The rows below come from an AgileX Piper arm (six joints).
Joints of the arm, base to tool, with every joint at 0 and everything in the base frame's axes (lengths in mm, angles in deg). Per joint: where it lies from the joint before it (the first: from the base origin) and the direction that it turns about. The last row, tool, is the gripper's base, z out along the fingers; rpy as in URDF.
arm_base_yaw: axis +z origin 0 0 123
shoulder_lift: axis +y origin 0 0 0
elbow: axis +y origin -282.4 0 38.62
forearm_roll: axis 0.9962 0 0.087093 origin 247.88 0 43.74
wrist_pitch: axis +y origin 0 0 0
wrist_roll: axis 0.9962 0 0.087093 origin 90.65 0 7.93
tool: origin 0 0 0 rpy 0 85 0
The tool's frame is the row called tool.
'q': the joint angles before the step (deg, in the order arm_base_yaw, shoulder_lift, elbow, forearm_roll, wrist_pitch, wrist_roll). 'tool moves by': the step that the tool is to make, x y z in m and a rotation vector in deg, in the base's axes. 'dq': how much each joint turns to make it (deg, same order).
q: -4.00, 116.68, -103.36, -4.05, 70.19, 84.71
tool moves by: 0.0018, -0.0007, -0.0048, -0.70, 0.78, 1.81
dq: 0.01, 0.72, -0.12, -0.41, 0.01, -1.78
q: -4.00, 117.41, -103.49, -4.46, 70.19, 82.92
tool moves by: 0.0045, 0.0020, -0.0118, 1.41, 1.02, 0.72
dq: 0.00, 1.63, -0.13, 1.53, -0.45, -0.96
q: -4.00, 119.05, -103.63, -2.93, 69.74, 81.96
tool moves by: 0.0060, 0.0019, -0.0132, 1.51, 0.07, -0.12
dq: 0.00, 1.77, -0.02, 1.54, -1.59, -0.13
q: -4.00, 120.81, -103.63, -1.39, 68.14, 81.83
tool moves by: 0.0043, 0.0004, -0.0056, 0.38, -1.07, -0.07
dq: 0.00, 0.80, -0.02, 0.46, -1.82, 0.01
